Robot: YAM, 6 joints.
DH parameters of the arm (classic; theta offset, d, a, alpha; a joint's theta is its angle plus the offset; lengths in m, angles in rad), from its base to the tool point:
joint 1: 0 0.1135 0.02 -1.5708
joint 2: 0 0 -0.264 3.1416
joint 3: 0.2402 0 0.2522 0
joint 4: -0.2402 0 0.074 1.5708
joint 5: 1.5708 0 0 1.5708
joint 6: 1.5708 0.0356 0 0
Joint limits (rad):
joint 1: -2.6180..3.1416
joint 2: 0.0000..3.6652
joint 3: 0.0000..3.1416
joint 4: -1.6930..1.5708
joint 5: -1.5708..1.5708
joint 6: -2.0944..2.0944
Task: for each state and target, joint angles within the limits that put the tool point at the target. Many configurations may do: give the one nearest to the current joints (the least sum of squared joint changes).
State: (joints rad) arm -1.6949 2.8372 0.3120 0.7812 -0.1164 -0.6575
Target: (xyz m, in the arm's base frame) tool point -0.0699 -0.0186 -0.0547
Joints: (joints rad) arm -2.6180 2.6535 0.1195 0.8046 0.5577 -0.6575
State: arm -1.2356 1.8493 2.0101 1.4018 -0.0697 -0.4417
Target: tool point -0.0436 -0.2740 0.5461
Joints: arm -1.7295 1.6162 1.6133 1.5708 -0.0071 -0.4417
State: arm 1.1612 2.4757 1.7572 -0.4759 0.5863 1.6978
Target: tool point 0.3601 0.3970 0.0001
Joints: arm 0.8696 2.7517 2.0010 -0.3034 0.5636 1.6978
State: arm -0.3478 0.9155 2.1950 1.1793 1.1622 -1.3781
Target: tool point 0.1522 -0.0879 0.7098
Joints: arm -0.4213 1.7327 2.6586 0.5208 0.5290 -1.3781
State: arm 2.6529 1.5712 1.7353 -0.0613 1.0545 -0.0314
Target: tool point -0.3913 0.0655 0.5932
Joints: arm 3.0283 2.0330 2.5556 0.2145 0.6252 -0.0314
